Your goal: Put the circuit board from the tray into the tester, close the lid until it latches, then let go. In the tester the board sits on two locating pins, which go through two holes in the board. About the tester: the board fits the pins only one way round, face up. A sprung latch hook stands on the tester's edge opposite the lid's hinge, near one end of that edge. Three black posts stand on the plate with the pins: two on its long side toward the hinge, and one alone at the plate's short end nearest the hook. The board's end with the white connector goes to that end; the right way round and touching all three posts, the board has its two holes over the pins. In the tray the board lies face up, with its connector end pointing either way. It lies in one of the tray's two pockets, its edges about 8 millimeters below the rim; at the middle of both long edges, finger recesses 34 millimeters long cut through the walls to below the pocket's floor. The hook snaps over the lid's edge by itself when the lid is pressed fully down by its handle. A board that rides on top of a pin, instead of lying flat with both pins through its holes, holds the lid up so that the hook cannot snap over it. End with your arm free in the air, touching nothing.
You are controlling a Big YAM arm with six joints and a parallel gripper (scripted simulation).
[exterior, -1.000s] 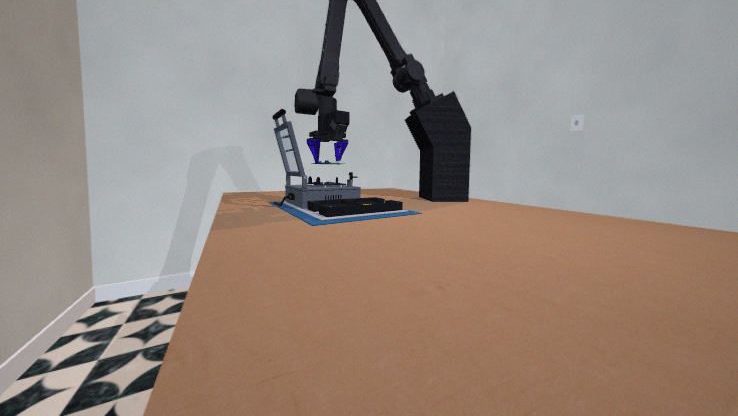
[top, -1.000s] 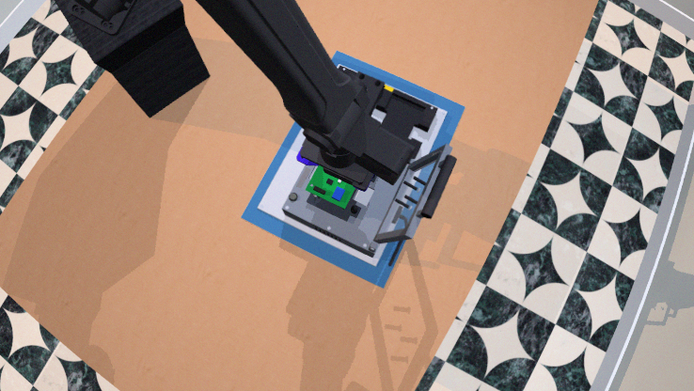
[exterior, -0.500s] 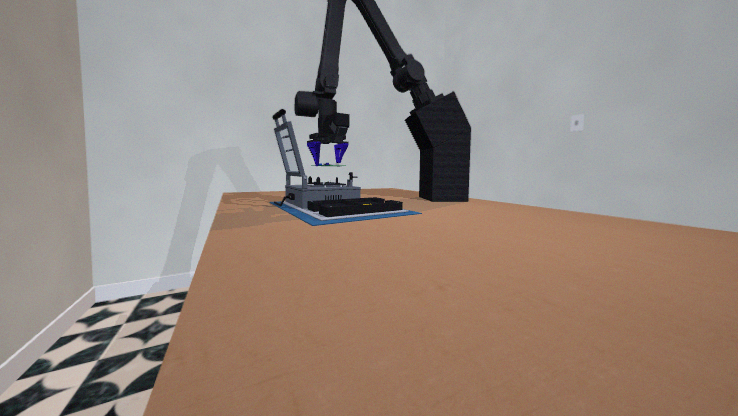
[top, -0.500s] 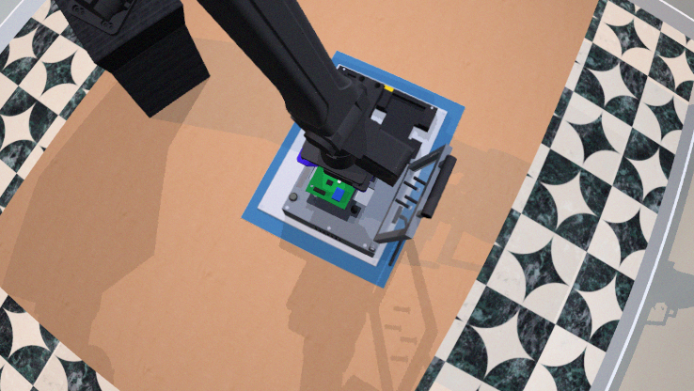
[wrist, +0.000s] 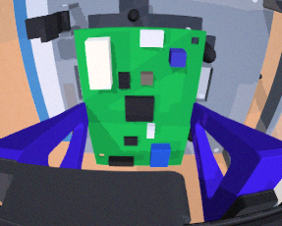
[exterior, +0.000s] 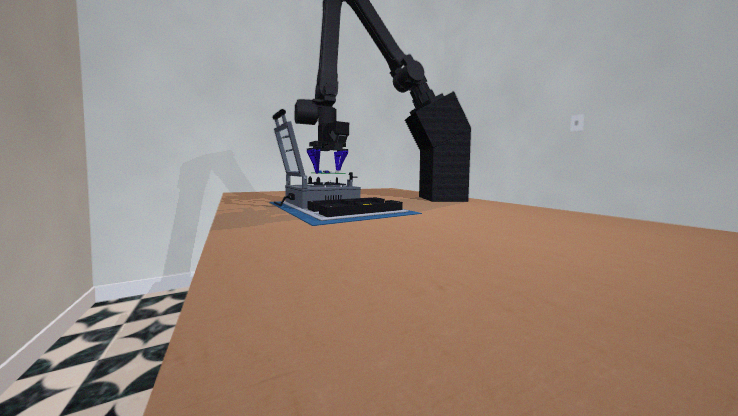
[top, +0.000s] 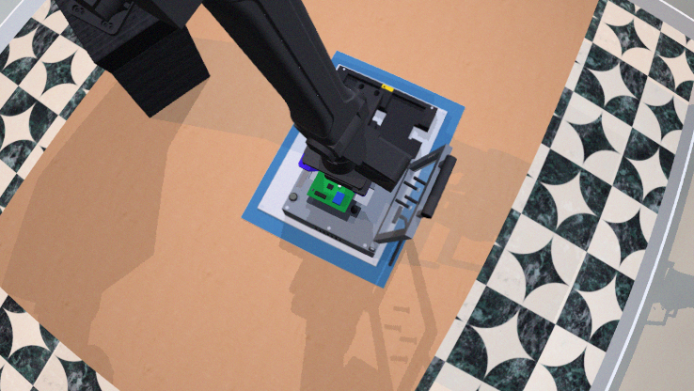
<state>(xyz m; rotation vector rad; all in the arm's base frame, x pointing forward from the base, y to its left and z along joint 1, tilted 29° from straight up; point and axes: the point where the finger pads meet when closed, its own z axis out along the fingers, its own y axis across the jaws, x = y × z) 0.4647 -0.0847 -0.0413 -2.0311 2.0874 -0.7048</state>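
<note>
My gripper is now 4 cm above the black plate and 1 cm short of it. The rest, counted from my hand: green circuit board: right at my hand; then tester: 4 cm ahead, 3 cm to the left, 1 cm above; then dark latch hook: 6 cm to the left, 5 cm behind, 2 cm below.
</note>
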